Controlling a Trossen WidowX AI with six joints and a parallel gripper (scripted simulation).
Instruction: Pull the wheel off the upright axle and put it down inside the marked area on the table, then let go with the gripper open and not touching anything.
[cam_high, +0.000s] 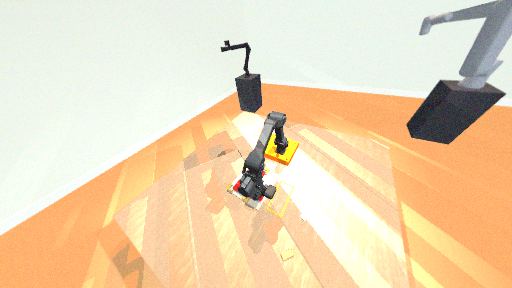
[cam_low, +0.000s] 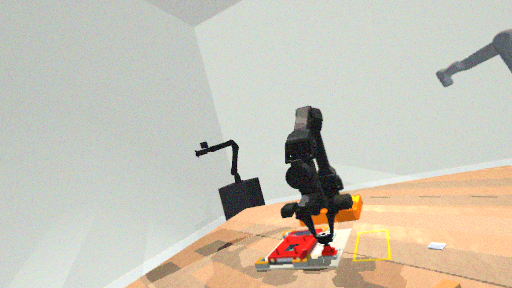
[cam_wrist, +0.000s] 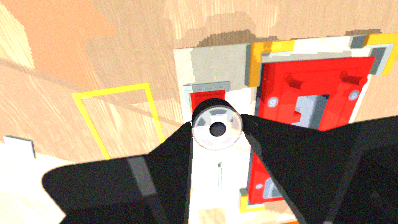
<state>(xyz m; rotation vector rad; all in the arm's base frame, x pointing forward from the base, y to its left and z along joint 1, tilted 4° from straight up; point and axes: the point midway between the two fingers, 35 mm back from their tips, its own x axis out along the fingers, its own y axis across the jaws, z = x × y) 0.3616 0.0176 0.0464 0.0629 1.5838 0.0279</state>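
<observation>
Right now the upright axle is 2 cm below my gripper tip. The rest, counted from my gripper tip: wheel (right at my gripper tip); then tan block (16 cm ahead, 22 cm to the left, 5 cm below); then small grey tile (2 cm behind, 24 cm to the left, 5 cm below).
</observation>
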